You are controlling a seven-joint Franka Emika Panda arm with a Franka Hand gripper.
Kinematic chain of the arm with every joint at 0, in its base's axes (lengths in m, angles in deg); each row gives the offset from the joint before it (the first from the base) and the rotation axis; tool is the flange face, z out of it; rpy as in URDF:
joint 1: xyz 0 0 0.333 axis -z
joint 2: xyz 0 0 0 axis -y
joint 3: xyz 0 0 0.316 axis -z
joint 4: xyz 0.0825 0 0 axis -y
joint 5: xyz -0.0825 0 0.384 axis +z
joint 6: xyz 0 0 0 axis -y
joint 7: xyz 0.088 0 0 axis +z
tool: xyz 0 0 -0.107 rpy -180 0 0
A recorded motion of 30 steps. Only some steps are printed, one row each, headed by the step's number.
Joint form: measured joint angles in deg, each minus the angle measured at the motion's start. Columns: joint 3, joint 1, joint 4, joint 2, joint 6, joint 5, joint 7.
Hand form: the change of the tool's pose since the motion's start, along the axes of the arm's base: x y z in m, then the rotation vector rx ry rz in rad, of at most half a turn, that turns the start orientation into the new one. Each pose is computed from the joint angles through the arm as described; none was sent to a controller.
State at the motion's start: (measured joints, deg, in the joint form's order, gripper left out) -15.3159 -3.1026 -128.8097 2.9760 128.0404 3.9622 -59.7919
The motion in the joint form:
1: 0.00 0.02 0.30 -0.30 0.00 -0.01 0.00
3: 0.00 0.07 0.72 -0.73 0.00 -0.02 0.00
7: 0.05 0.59 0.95 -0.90 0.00 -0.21 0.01
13: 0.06 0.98 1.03 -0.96 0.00 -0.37 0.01
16: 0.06 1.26 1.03 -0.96 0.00 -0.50 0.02
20: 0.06 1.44 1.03 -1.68 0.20 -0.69 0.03
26: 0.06 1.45 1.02 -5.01 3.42 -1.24 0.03
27: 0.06 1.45 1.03 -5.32 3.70 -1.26 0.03
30: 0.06 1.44 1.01 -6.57 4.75 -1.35 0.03
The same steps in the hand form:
1: 0.0017 0.0003 -0.0003 0.0012 0.0002 -0.0002
3: 0.0040 0.0005 -0.0007 0.0030 0.0007 -0.0009
7: 0.0069 -0.0041 -0.0004 0.0016 -0.0010 -0.0087
13: 0.0084 -0.0076 -0.0003 -0.0002 -0.0019 -0.0140
16: 0.0092 -0.0101 -0.0003 -0.0020 -0.0025 -0.0174
20: 0.0107 -0.0117 -0.0063 -0.0041 0.0059 -0.0185
26: 0.0188 -0.0106 -0.0309 0.0015 0.0078 -0.0151
27: 0.0195 -0.0105 -0.0332 0.0024 0.0082 -0.0151
30: 0.0216 -0.0100 -0.0429 0.0053 0.0124 -0.0148

